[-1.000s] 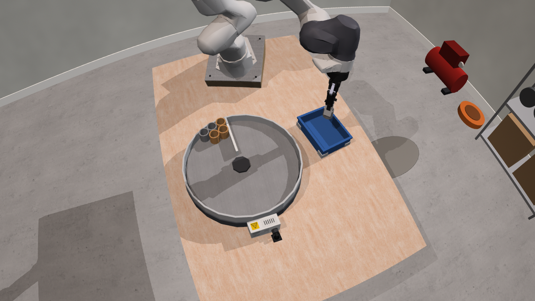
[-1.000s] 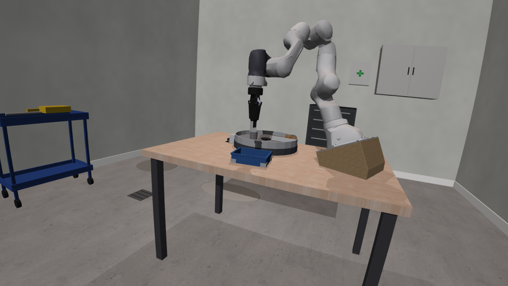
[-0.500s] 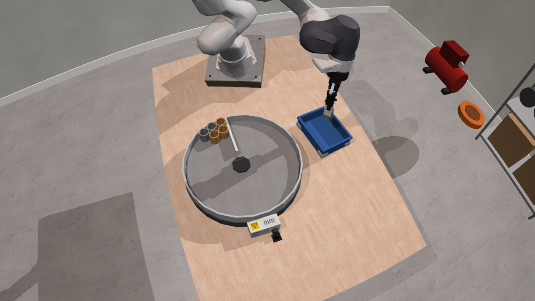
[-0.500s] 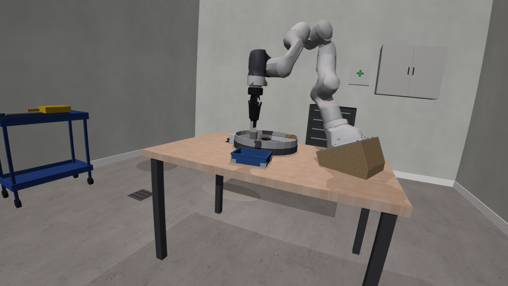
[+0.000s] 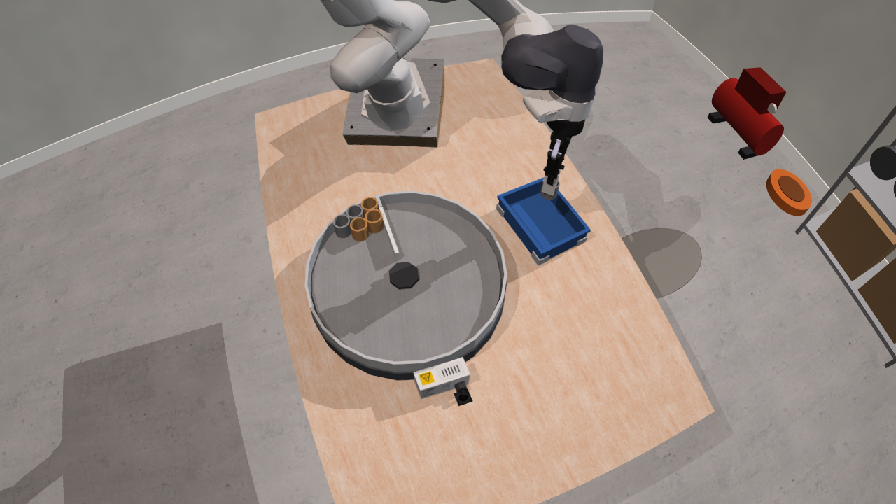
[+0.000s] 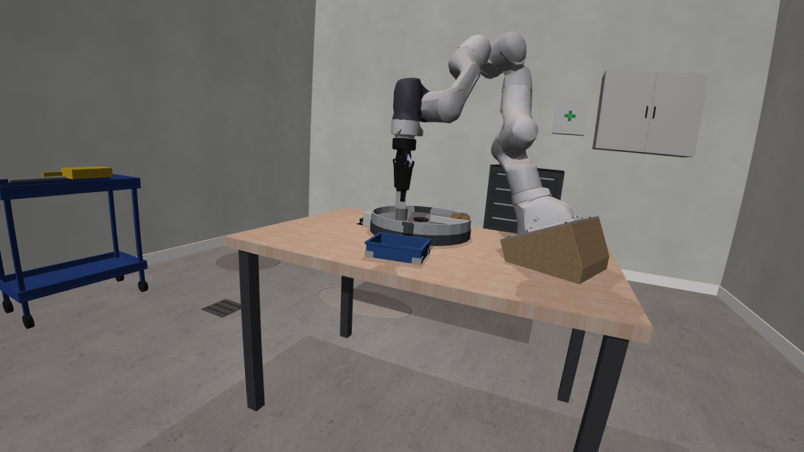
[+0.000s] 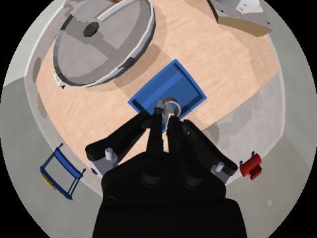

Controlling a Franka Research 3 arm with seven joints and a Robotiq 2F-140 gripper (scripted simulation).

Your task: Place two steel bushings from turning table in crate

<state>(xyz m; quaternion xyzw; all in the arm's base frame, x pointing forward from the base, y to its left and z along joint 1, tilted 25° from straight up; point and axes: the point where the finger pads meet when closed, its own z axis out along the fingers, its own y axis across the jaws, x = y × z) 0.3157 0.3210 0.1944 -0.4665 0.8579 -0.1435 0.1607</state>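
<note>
Right now the blue crate is 16 cm below my hand, 1 cm to the left of it and 1 cm behind it. The rest, counted from my hand: round grey turning table 33 cm to the right, 13 cm below, 11 cm ahead.
</note>
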